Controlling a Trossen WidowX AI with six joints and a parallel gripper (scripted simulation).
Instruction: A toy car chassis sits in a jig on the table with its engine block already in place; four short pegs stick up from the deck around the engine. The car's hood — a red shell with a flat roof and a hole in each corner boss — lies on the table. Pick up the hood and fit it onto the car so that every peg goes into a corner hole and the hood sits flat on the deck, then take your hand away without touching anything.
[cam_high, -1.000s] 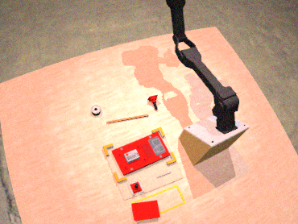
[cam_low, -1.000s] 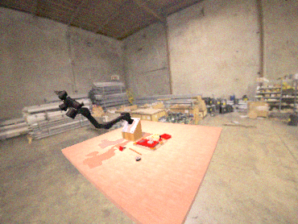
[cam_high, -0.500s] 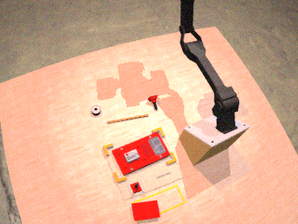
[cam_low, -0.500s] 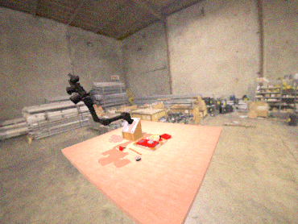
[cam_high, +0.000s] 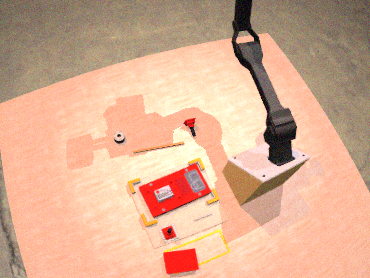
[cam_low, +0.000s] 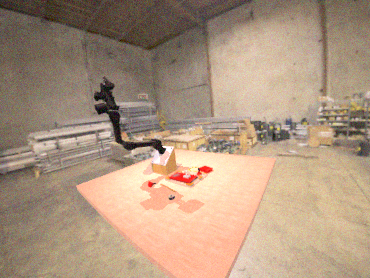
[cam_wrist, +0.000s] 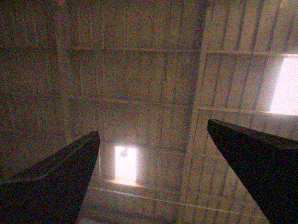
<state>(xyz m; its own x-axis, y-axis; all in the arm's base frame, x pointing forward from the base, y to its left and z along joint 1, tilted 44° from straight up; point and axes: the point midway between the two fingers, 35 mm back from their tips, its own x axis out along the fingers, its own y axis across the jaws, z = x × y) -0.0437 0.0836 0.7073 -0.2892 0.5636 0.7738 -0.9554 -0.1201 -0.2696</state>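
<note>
Now: the red hood 370 mm ahead of my gripper tip, 590 mm to the left of it and 770 mm below it. The rest, counted from my gripper tip: white wheel: 420 mm ahead, 130 mm to the left, 780 mm below; then thin wooden rod: 300 mm ahead, 200 mm to the left, 790 mm below.
</note>
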